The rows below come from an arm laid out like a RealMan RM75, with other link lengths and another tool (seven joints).
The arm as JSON. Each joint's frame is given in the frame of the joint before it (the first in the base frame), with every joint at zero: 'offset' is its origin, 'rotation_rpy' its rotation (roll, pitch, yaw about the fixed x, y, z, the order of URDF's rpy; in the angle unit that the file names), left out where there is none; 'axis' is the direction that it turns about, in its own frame. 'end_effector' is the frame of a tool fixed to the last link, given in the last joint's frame.
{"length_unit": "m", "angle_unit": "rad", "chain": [
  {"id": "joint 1", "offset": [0.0, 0.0, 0.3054], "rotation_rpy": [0.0, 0.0, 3.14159], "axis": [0.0, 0.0, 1.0]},
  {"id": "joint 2", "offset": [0.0, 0.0, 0.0], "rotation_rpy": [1.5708, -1.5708, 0.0], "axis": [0.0, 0.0, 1.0]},
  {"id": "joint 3", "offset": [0.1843, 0.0, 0.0], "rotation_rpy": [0.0, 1.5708, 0.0], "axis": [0.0, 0.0, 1.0]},
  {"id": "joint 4", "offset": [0.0, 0.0, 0.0], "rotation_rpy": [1.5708, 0.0, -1.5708], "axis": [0.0, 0.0, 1.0]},
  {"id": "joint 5", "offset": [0.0, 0.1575, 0.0], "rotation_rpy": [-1.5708, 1.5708, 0.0], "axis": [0.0, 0.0, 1.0]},
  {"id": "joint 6", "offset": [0.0, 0.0, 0.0], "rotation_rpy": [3.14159, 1.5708, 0.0], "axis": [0.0, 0.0, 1.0]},
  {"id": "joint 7", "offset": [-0.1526, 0.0, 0.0], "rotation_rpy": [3.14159, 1.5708, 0.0], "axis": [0.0, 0.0, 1.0]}
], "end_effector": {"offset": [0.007, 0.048, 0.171], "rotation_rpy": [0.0, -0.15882, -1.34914]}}
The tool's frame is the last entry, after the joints.
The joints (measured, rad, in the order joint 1, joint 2, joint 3, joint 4, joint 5, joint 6, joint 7), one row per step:
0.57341, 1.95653, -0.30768, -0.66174, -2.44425, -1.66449, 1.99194
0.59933, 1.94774, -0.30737, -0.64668, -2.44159, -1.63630, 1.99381
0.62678, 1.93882, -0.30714, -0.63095, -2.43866, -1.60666, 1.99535
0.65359, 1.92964, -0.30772, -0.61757, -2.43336, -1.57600, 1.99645
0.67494, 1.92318, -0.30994, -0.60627, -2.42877, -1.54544, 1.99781
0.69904, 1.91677, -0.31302, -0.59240, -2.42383, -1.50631, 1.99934
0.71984, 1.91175, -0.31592, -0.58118, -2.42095, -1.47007, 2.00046
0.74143, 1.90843, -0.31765, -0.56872, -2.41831, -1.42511, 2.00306
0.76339, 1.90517, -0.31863, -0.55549, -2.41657, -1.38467, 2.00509
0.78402, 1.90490, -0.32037, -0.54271, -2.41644, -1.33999, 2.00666
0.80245, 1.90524, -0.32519, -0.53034, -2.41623, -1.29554, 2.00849
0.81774, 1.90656, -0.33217, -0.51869, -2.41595, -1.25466, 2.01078
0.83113, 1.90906, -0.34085, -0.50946, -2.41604, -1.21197, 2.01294
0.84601, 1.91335, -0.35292, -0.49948, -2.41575, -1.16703, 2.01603
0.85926, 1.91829, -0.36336, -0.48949, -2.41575, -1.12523, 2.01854
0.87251, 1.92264, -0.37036, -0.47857, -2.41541, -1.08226, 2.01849
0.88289, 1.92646, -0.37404, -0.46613, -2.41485, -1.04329, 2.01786
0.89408, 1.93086, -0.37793, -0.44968, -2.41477, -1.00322, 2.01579
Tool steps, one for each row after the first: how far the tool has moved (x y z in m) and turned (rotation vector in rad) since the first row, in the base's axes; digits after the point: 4 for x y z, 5 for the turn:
-0.0018, 0.0117, 0.0018, 0.01736, -0.01020, 0.00975
-0.0041, 0.0240, 0.0038, 0.03582, -0.02042, 0.02058
-0.0066, 0.0372, 0.0067, 0.05797, -0.03155, 0.03213
-0.0080, 0.0485, 0.0089, 0.07821, -0.04288, 0.03891
-0.0091, 0.0619, 0.0113, 0.10281, -0.05684, 0.04443
-0.0095, 0.0737, 0.0136, 0.12526, -0.07122, 0.04835
-0.0094, 0.0871, 0.0162, 0.15293, -0.08668, 0.04729
-0.0105, 0.0992, 0.0184, 0.17689, -0.09924, 0.04808
-0.0106, 0.1109, 0.0200, 0.20099, -0.11389, 0.04642
-0.0100, 0.1215, 0.0212, 0.22282, -0.12997, 0.04386
-0.0089, 0.1301, 0.0217, 0.24039, -0.14524, 0.04041
-0.0067, 0.1386, 0.0226, 0.25921, -0.16359, 0.03613
-0.0051, 0.1468, 0.0226, 0.27633, -0.18266, 0.03320
-0.0036, 0.1539, 0.0223, 0.29162, -0.19940, 0.02985
-0.0022, 0.1616, 0.0228, 0.31014, -0.21552, 0.02641
-0.0005, 0.1678, 0.0231, 0.32649, -0.22777, 0.02001
0.0010, 0.1731, 0.0220, 0.33967, -0.23983, 0.01413

